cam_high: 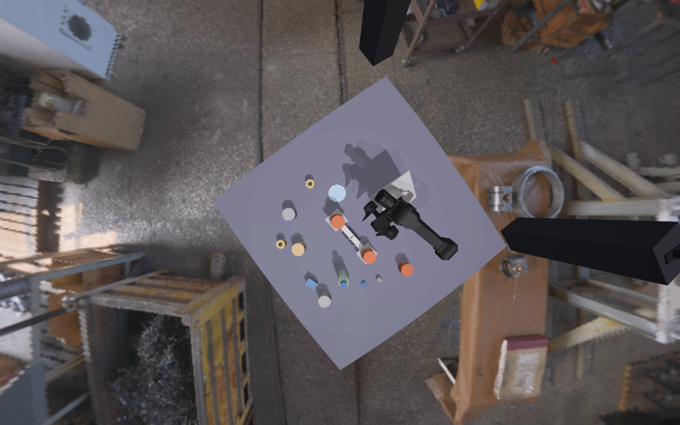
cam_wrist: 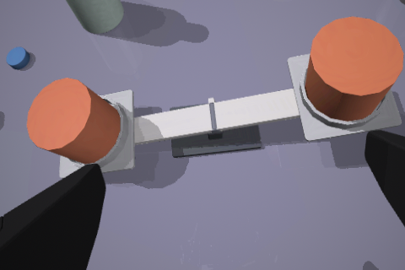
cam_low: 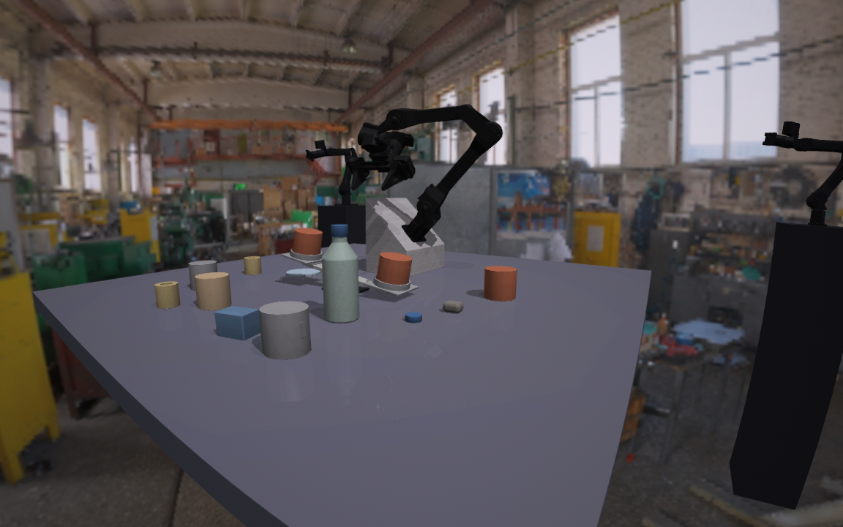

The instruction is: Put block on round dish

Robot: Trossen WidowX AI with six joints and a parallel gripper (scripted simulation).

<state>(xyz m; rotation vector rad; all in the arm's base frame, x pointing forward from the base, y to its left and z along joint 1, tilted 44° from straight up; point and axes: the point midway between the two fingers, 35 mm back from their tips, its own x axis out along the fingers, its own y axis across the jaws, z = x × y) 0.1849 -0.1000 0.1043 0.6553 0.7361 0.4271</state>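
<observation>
Now: gripper tip 200 mm above the grey block, 150 mm to the right of it and 80 mm short of it. Also, from my gripper tip: balance 210 mm below, 100 mm ahead, 10 mm to the left; then balance beam 200 mm below, 100 mm ahead, 10 mm to the left; then round pale blue dish 240 mm to the right, 230 mm below, 20 mm ahead.
</observation>
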